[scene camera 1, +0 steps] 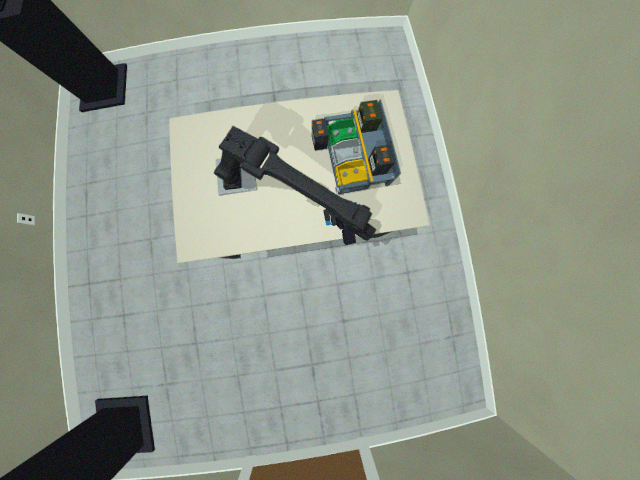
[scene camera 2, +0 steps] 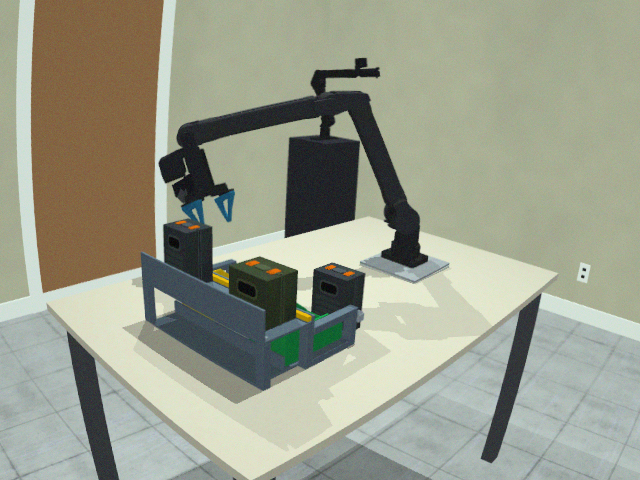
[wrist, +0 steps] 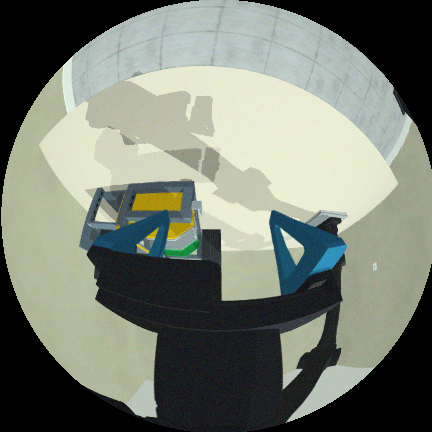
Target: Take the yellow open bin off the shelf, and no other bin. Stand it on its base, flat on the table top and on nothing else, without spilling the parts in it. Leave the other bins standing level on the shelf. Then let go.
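Places are measured from the arm's base along level axes (x right, y down, z ahead), in metres.
Pixels of known places: gripper, fingertip midpoint: (scene camera 2: 216,225) (wrist: 219,215); arm's base, link origin: (scene camera 1: 232,177) (scene camera 2: 404,258) (wrist: 326,223).
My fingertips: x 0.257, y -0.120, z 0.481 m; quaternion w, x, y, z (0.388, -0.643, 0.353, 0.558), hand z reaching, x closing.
Note:
Ahead of a thing's pixels: the offset from my fingertips to its top centre. Level surfaces: height alone.
The yellow open bin @(dx -0.194, dy +0.054, dz +0.124 m) (scene camera 1: 347,180) (wrist: 157,201) stands in the grey shelf (scene camera 1: 354,188) (scene camera 2: 201,297) (wrist: 188,194), at the end nearest the arm's wrist, with two small grey parts visible in it in scene camera 1. Beside it in the row are a light grey bin @(dx -0.306, dy +0.054, dz +0.117 m) (scene camera 1: 343,156) and a green bin @(dx -0.418, dy +0.054, dz +0.111 m) (scene camera 1: 338,125) (scene camera 2: 328,335). My gripper (scene camera 2: 215,222) (wrist: 219,215) is open and empty, in the air past the yellow bin's end of the shelf. In the wrist view the left finger covers part of the shelf. In scene camera 1 the wrist hides much of the fingers.
Dark cases with orange clips stand around the bins: one @(dx -0.404, dy +0.003, dz -0.024 m) (scene camera 1: 318,134) (scene camera 2: 338,289) at the row's front near green, an olive one @(dx -0.425, dy -0.064, dz +0.209 m) (scene camera 1: 370,114) (scene camera 2: 263,289) and another @(dx -0.194, dy -0.089, dz +0.220 m) (scene camera 1: 383,159) (scene camera 2: 187,250) on the shelf's rear part. The table @(dy +0.135 m) (scene camera 1: 258,232) (scene camera 2: 491,273) extends around the shelf.

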